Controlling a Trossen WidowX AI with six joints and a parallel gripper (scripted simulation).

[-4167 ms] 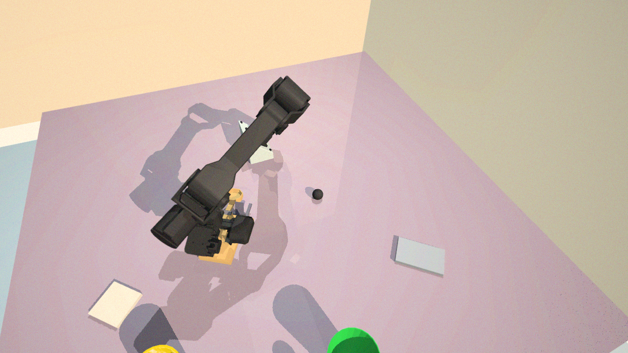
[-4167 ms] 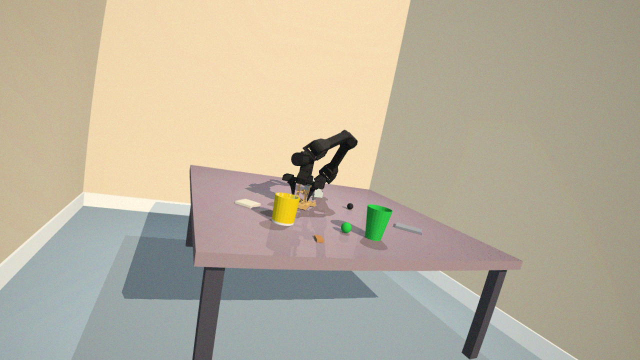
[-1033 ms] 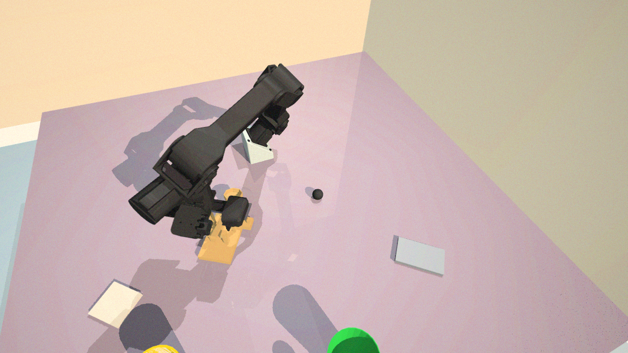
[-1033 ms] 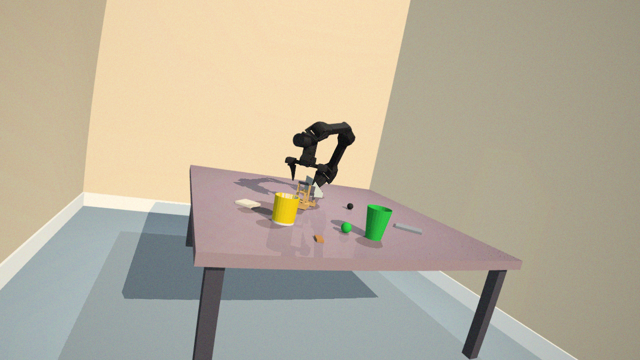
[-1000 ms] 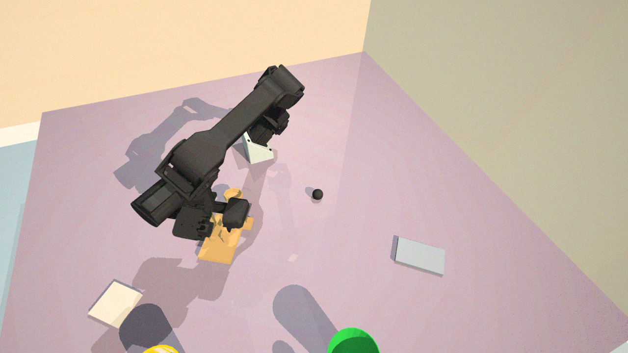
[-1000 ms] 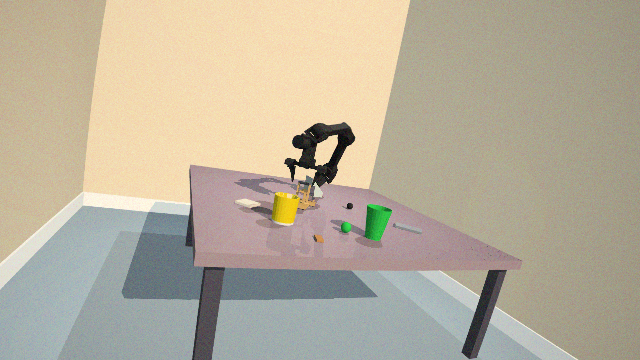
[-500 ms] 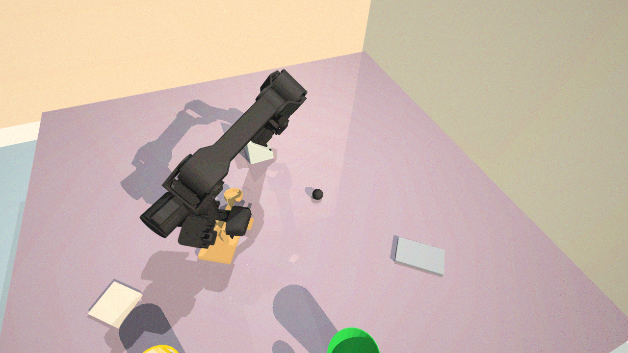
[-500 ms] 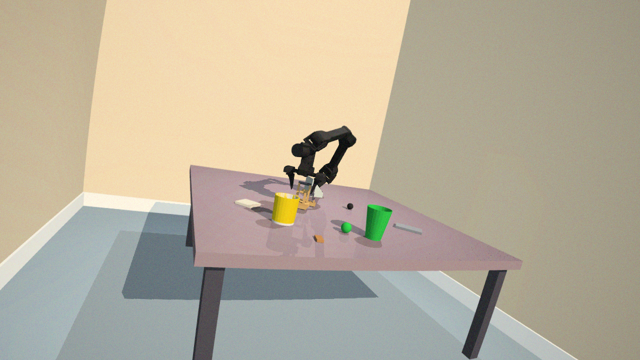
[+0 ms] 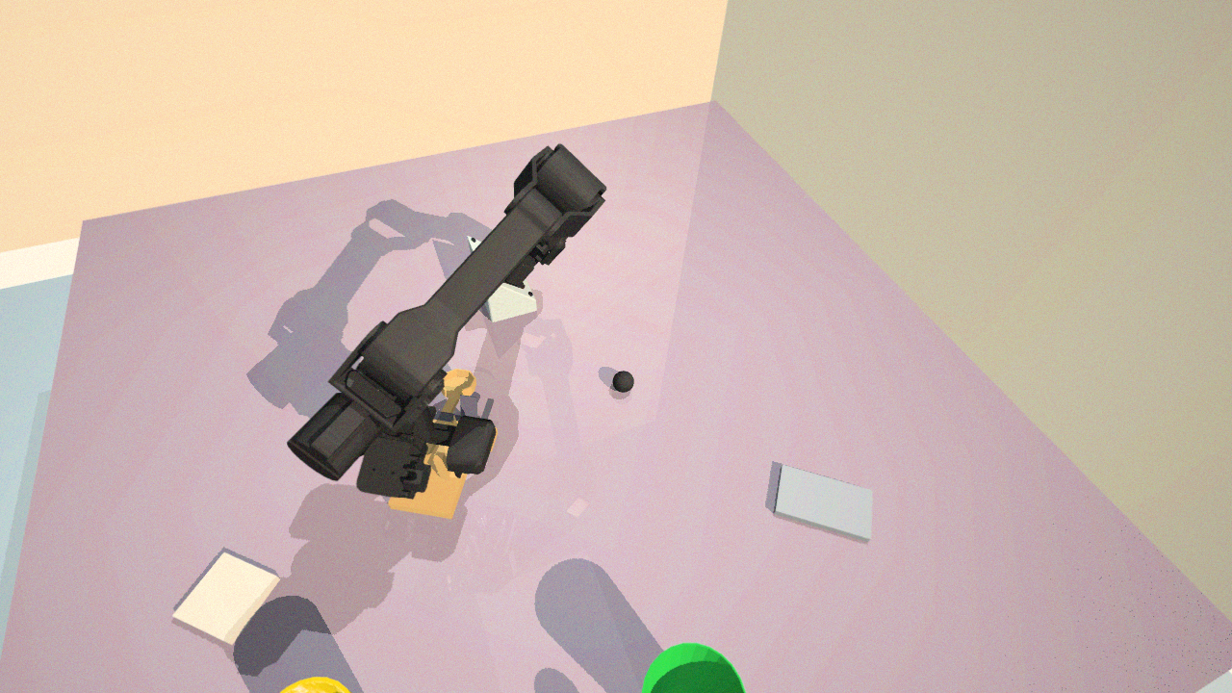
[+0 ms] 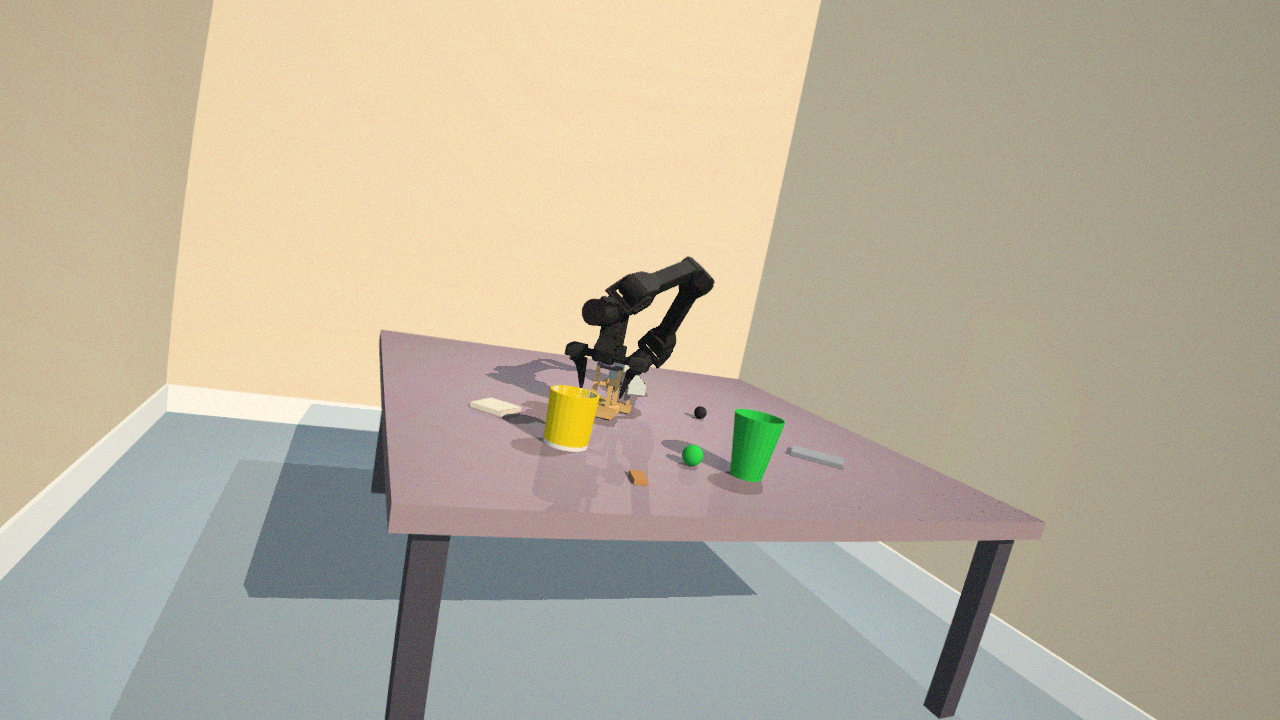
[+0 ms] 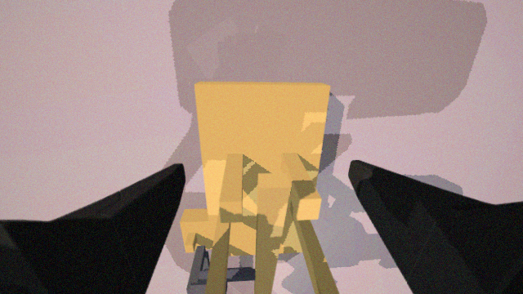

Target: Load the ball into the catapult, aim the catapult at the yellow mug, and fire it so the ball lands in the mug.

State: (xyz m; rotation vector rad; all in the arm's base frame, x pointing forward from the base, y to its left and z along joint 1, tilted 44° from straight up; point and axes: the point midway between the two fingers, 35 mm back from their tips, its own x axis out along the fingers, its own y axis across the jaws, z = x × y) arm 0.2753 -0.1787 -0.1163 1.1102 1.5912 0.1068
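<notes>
Right now the black ball is 3 cm behind my gripper tip, 30 cm to the left of it and 3 cm below it. From my gripper tip the other things lie so: cream slab: 3 cm ahead, 25 cm to the right, 4 cm below; yellow mug: 24 cm ahead, 16 cm to the right, 2 cm below; wooden catapult: 5 cm behind, 6 cm to the left, 1 cm above.
</notes>
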